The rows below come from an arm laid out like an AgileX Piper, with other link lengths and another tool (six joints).
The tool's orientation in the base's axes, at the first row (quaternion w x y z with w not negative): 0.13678, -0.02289, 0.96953, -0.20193
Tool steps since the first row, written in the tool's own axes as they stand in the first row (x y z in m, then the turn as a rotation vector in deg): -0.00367, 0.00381, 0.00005, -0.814, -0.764, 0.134; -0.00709, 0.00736, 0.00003, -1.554, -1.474, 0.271; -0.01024, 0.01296, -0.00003, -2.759, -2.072, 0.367; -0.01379, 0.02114, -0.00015, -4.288, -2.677, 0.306; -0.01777, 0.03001, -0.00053, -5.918, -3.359, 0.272; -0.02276, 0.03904, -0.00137, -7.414, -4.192, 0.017; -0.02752, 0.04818, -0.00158, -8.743, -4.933, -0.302; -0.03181, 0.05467, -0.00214, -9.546, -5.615, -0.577
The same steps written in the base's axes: 0.00358, 0.00384, -0.00062, 0.811, -0.671, 0.394; 0.00691, 0.00745, -0.00114, 1.553, -1.302, 0.745; 0.00998, 0.01292, -0.00251, 2.731, -1.767, 1.207; 0.01345, 0.02083, -0.00475, 4.178, -2.147, 1.893; 0.01727, 0.02951, -0.00692, 5.729, -2.597, 2.612; 0.02193, 0.03861, -0.00850, 7.088, -3.114, 3.551; 0.02655, 0.04755, -0.01073, 8.270, -3.538, 4.467; 0.03059, 0.05415, -0.01172, 8.959, -3.978, 5.186
